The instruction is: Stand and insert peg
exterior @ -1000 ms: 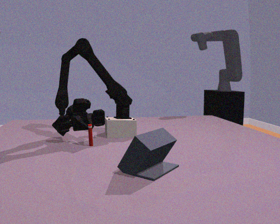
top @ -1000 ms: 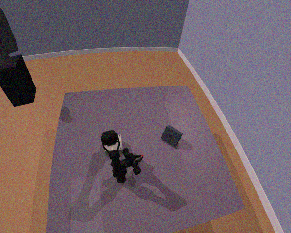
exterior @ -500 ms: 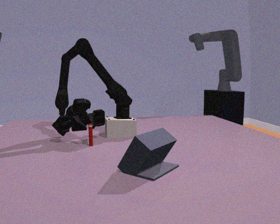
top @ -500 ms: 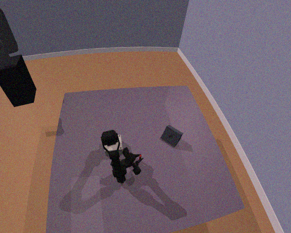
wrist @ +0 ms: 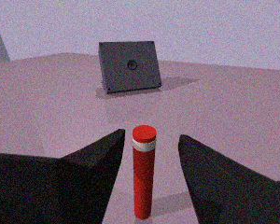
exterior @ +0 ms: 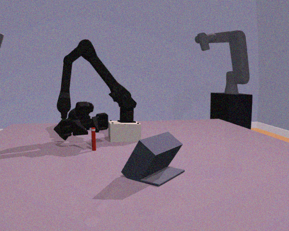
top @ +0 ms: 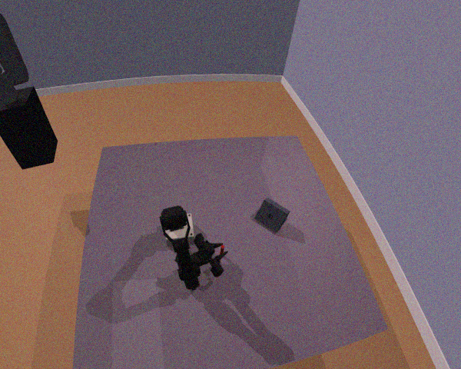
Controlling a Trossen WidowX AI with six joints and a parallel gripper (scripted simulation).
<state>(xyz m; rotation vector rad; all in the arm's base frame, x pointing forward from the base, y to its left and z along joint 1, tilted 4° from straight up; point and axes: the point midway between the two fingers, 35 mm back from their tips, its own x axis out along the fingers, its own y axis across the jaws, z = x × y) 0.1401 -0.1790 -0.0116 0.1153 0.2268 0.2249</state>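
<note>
Right now my gripper tip is 1 cm past the red peg and 1 cm above it. Round my gripper tip: flat grey foot plate 30 cm ahead, 12 cm to the left, 7 cm below; then grey sloped panel 28 cm ahead, 11 cm to the left, 2 cm below.
</note>
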